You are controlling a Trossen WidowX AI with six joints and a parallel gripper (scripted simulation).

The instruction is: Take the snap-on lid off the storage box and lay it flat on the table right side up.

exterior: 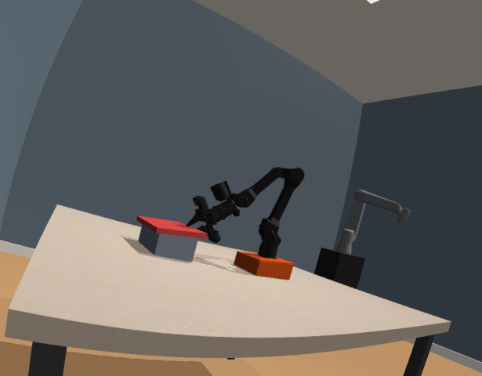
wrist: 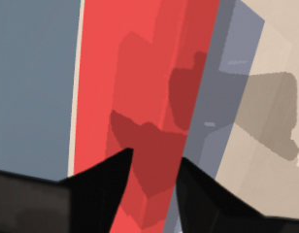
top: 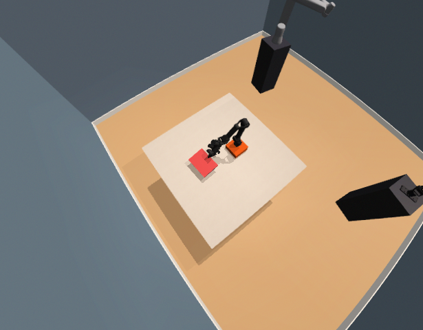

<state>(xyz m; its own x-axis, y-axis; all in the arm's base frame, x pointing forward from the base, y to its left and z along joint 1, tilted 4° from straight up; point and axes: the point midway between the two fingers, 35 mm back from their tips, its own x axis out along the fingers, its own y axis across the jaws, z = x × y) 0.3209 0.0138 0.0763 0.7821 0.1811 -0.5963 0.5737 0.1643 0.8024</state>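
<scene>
My gripper tip is 7 cm short of the red lid and 2 cm to the right of it. From my gripper tip the other things lie so: grey-blue storage box (7 cm ahead, 5 cm below, 2 cm to the left).
</scene>
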